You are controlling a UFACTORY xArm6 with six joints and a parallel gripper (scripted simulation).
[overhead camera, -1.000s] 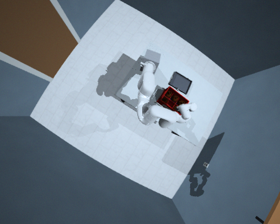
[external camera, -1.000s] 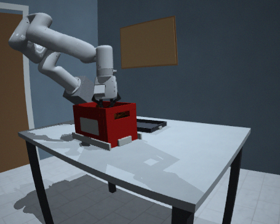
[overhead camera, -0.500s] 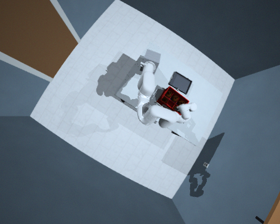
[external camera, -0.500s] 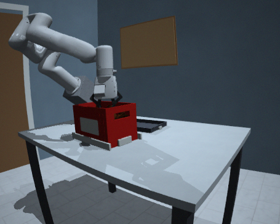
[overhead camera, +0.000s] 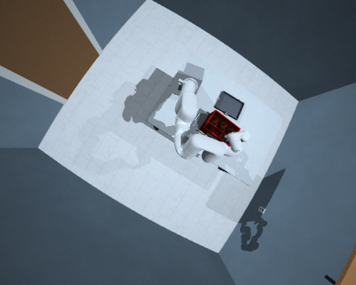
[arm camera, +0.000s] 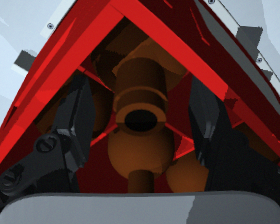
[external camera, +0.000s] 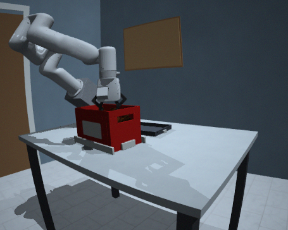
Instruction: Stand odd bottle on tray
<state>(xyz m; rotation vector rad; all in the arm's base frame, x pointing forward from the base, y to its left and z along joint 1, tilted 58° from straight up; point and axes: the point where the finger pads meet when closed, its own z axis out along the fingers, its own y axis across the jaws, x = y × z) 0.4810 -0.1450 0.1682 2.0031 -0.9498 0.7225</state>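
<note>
The red crate lies 7 cm below my hand, 7 cm behind it and 6 cm to the left of it. Also, from my hand: glass bottle: 15 cm behind, 12 cm to the left, 7 cm below; then dark tray: 35 cm to the left, 15 cm below, 3 cm behind.
</note>
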